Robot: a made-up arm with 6 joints.
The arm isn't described. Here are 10 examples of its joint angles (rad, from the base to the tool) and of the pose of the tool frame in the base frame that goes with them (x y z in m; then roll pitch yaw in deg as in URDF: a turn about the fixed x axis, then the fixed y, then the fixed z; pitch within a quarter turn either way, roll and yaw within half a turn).
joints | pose
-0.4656 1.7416 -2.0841 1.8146 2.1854 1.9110 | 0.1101 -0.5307 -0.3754 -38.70 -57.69 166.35
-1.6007 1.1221 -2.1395 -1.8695 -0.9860 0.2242 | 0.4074 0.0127 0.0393 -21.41 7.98 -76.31
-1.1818 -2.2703 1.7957 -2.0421 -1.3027 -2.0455 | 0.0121 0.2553 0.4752 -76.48 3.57 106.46
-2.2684 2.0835 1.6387 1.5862 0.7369 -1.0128 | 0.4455 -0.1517 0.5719 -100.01 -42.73 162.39
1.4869 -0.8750 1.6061 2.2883 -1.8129 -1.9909 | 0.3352 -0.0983 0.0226 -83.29 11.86 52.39
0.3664 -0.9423 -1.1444 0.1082 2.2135 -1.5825 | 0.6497 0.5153 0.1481 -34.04 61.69 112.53
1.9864 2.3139 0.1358 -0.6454 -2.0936 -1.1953 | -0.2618 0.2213 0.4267 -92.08 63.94 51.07
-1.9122 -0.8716 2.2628 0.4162 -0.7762 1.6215 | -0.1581 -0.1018 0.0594 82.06 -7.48 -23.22
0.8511 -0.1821 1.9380 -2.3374 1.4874 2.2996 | -0.3316 -0.2614 -0.4949 22.70 -45.43 127.00
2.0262 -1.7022 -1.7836 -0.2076 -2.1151 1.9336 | 0.2223 -0.3860 0.1159 -55.70 40.42 149.16
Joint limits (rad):
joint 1: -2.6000..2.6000
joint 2: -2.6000..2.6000
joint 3: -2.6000..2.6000
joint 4: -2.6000..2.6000
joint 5: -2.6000..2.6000
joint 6: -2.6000..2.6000
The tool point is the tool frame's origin. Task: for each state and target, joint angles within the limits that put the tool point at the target. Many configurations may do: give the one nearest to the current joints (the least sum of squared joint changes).
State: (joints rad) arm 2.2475 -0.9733 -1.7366 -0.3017 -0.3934 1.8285
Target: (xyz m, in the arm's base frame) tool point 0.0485 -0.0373 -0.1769
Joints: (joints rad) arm 2.2283 -0.7391 -1.8777 -1.0928 -0.8514 2.1597
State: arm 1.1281 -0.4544 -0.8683 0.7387 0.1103 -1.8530
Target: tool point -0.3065 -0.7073 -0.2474
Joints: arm 1.6266 -0.0677 -0.5752 1.2966 0.3982 -1.6195
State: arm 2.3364 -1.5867 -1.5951 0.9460 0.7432 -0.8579
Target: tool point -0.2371 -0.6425 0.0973
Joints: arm 1.9321 -1.4582 -1.2283 0.8483 0.1365 -0.8321
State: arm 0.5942 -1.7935 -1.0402 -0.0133 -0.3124 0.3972
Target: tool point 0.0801 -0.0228 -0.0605
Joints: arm 0.4265 -1.9746 -0.7272 -0.4405 -0.9553 0.3472
